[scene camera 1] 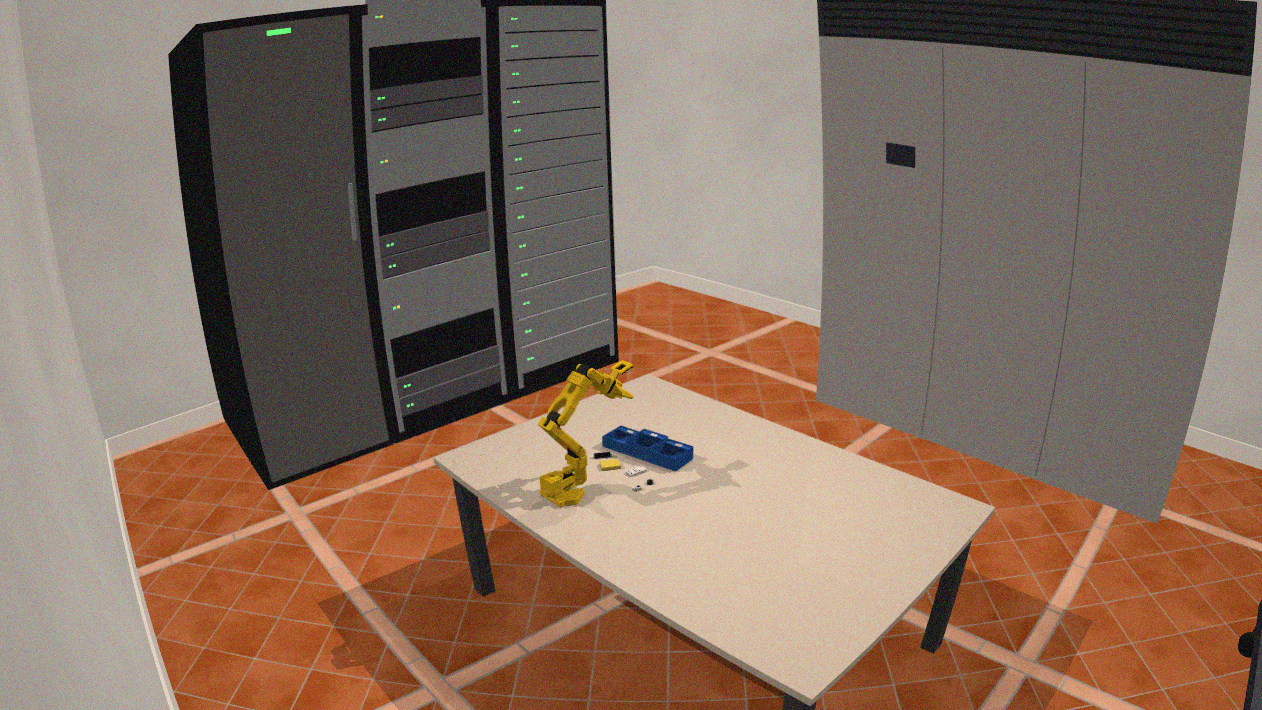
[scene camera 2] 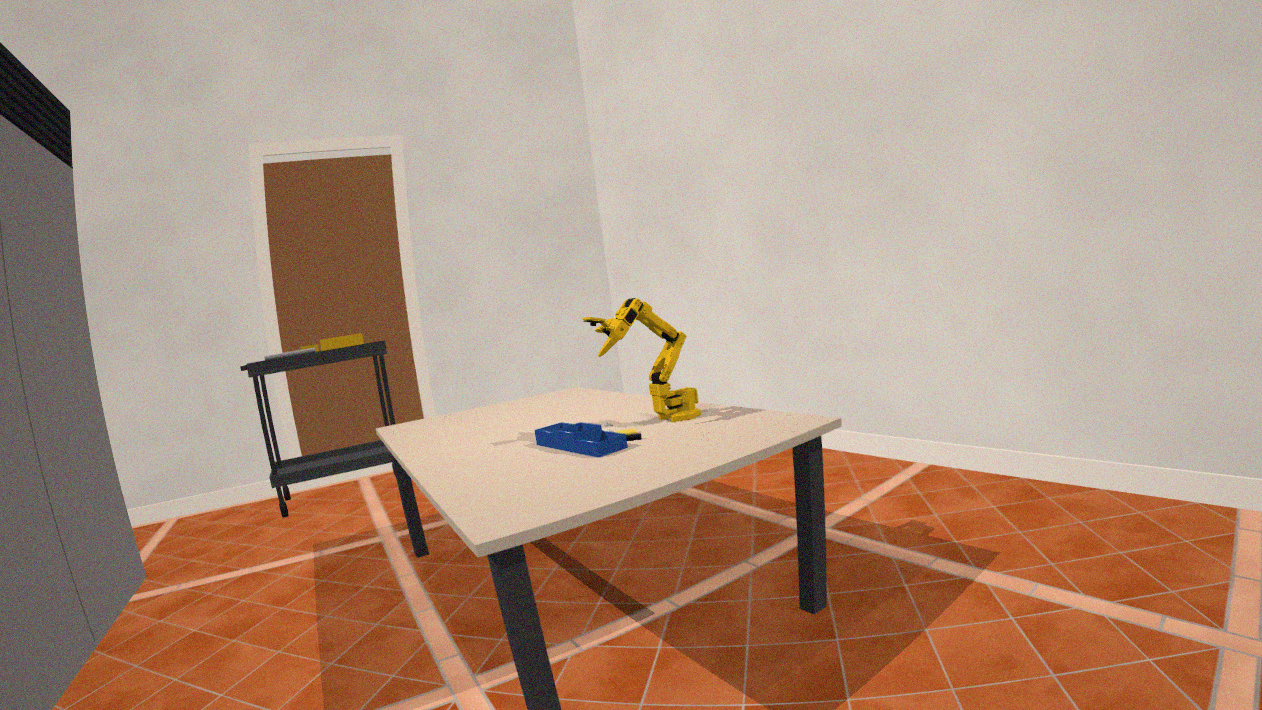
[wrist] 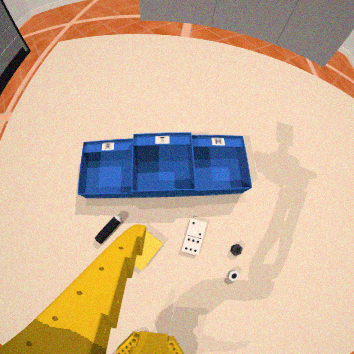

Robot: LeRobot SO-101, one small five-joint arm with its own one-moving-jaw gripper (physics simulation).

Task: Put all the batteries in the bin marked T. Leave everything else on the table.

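Pixels of known places: end effector, tool point: (scene camera 1: 621,396) (scene camera 2: 599,354) (wrist: 144,236); arm's base, origin of the base link: (scene camera 1: 569,493) (scene camera 2: 673,418) (wrist: 151,345).
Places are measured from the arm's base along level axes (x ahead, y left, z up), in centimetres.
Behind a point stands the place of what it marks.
Note:
A black battery (scene camera 1: 601,454) {x 18.3, y 8.5, z 1.2 cm} (scene camera 2: 633,436) {x 18.7, y 9.5, z 1.0 cm} (wrist: 107,231) {x 18.5, y 8.4, z 1.3 cm} with a silver tip lies flat on the table, in front of the left bin. The T bin (wrist: 175,141) {x 32.3, y 0.4, z 4.2 cm} is the middle of three joined blue bins; no battery shows inside it. My gripper (scene camera 1: 630,380) {x 19.8, y 1.0, z 20.5 cm} (scene camera 2: 593,338) {x 19.8, y 1.0, z 20.5 cm} is fully open and empty, high above the table. In the wrist view one notched jaw shows, its tip drawn over a yellow block's corner; the moving jaw is out of that picture.
A yellow block (scene camera 1: 609,463) {x 16.7, y 3.3, z 1.0 cm} (wrist: 150,250) {x 16.8, y 1.9, z 1.0 cm}, a white domino (scene camera 1: 636,471) {x 19.1, y -4.7, z 0.7 cm} (wrist: 194,236) {x 19.6, y -4.2, z 0.7 cm}, a dark hexagonal piece (scene camera 1: 649,482) {x 17.5, y -11.4, z 0.8 cm} (wrist: 236,249) {x 18.1, y -10.8, z 0.9 cm} and a small silver ring-like piece (scene camera 1: 637,488) {x 13.4, y -11.2, z 0.6 cm} (wrist: 229,277) {x 13.7, y -10.3, z 0.8 cm} lie in front of the bins. The left bin (wrist: 92,146) {x 30.6, y 13.1, z 2.8 cm} and M bin (wrist: 232,141) {x 34.2, y -8.3, z 3.5 cm} flank the T bin.

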